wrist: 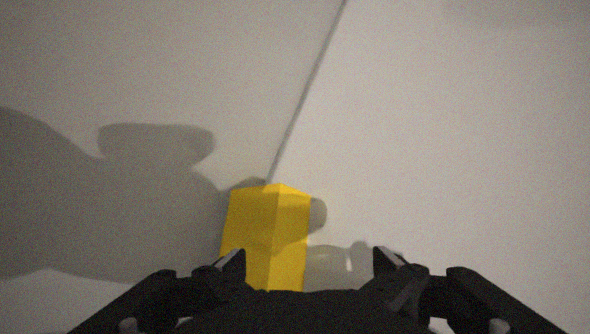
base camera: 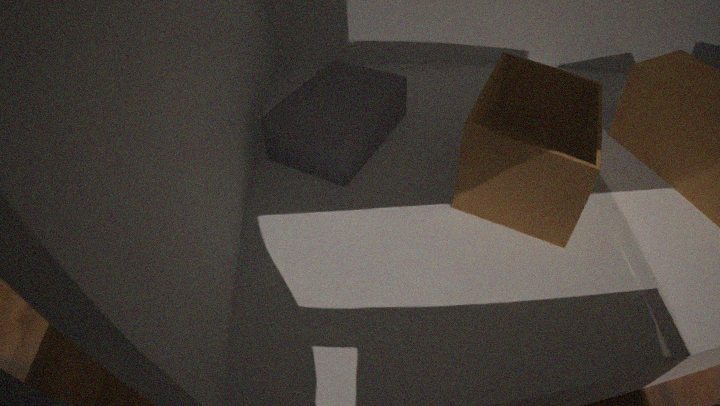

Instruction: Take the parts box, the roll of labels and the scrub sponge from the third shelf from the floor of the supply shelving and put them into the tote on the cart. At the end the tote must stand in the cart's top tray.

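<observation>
My gripper (wrist: 308,262) is open at the bottom of the wrist view, with nothing held between its fingers. A yellow block-shaped thing (wrist: 265,225) stands upright beyond the fingers, left of the middle of their gap; its lower end is hidden behind the gripper. I cannot tell whether it is the parts box or the scrub sponge. The roll of labels, the tote and the cart cannot be made out in either view.
In the wrist view, pale surfaces meet at a dark slanting seam (wrist: 306,95), with arm shadows at left. In the base camera view, a dark box (base camera: 335,123), an open brown box (base camera: 524,186) and another brown box (base camera: 670,121) stand beyond a dark upright panel (base camera: 141,151).
</observation>
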